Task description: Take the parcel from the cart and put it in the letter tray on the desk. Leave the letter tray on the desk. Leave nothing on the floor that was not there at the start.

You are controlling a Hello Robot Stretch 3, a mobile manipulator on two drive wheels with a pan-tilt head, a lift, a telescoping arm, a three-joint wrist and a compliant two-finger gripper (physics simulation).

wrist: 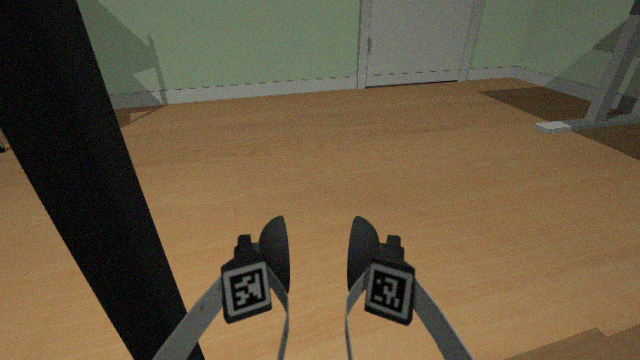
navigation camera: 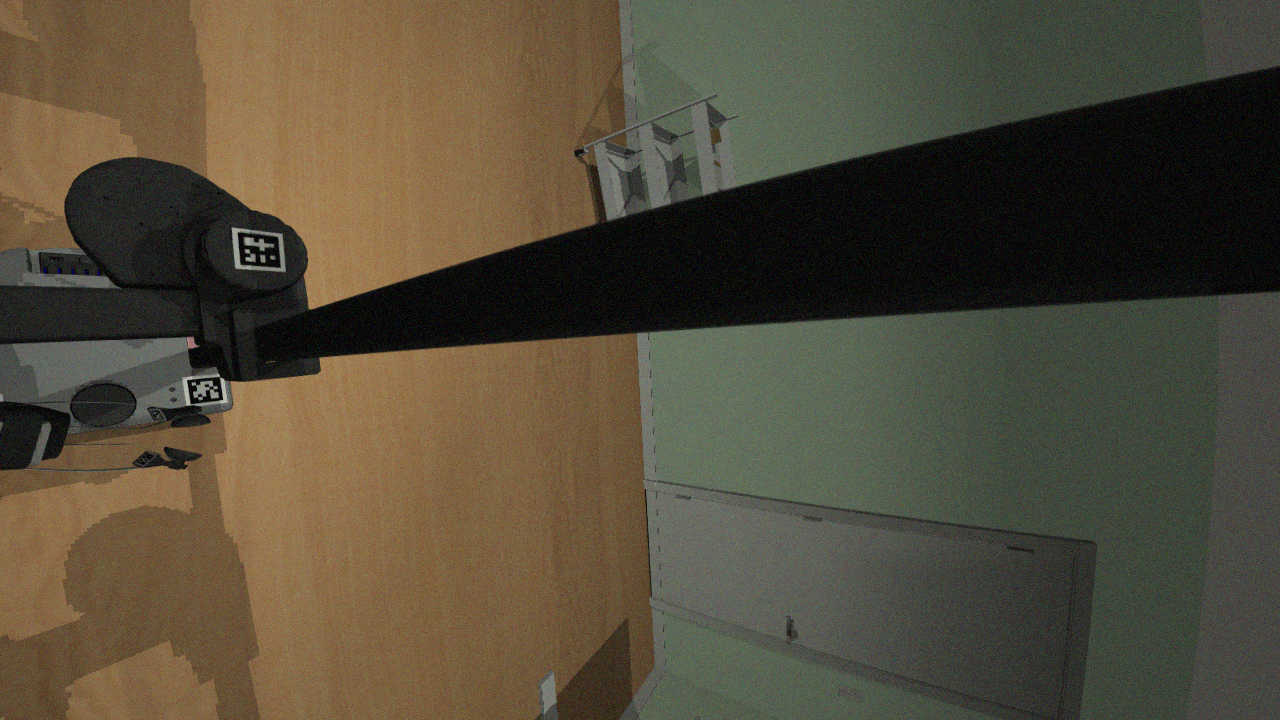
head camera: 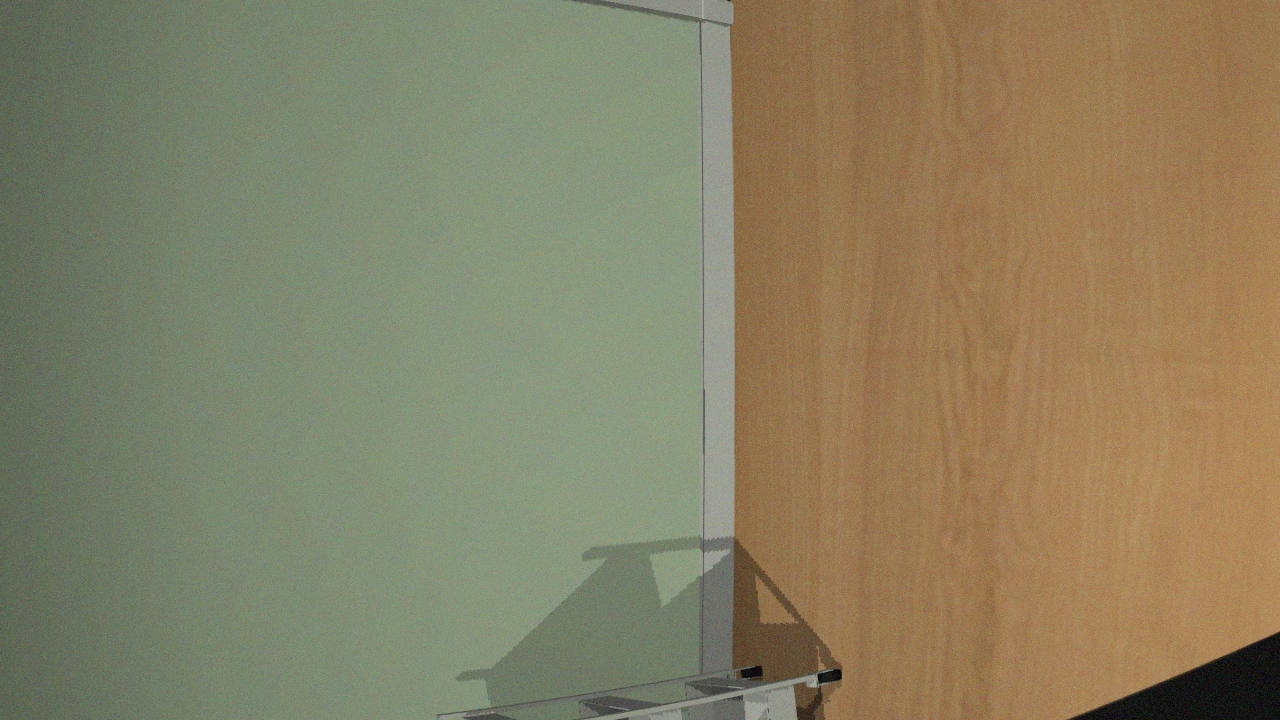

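Seen in the pictures: gripper, between the fingertips: (wrist: 319,241) (navigation camera: 204,437); robot's base, origin of its link: (navigation camera: 105,399).
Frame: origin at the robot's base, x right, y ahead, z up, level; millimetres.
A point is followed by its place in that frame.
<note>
My gripper (navigation camera: 185,437) {x -90, y 53, z 467 mm} (wrist: 319,241) {x -90, y 53, z 467 mm} is open, with bare floor showing between its two fingertips in the wrist view. It hangs low over the wooden floor, beside the robot's base in the navigation view. The parcel, the cart and the letter tray do not show in these views. A grey upright leg (wrist: 607,75) {x -1001, y 1793, z 259 mm} with a flat foot stands at the right of the wrist view. It may be part of the desk, but no desk top shows. The end of a flat foot (navigation camera: 547,694) also shows at the bottom of the navigation view.
A pale metal frame with steps, like a stepladder (head camera: 662,702) (navigation camera: 650,161), stands near the green wall (head camera: 358,268) {x -2039, y 262, z 896 mm} (navigation camera: 895,402) {x -2035, y 351, z 1398 mm}. A closed grey door (navigation camera: 877,582) {x -1987, y 1253, z 1327 mm} (wrist: 420,35) {x -1984, y 1352, z 338 mm} is in that wall. The robot's black mast (navigation camera: 805,214) {x -116, y -72, z 1236 mm} (wrist: 90,175) {x -116, y -57, z 516 mm} hides part of the navigation and wrist views.
</note>
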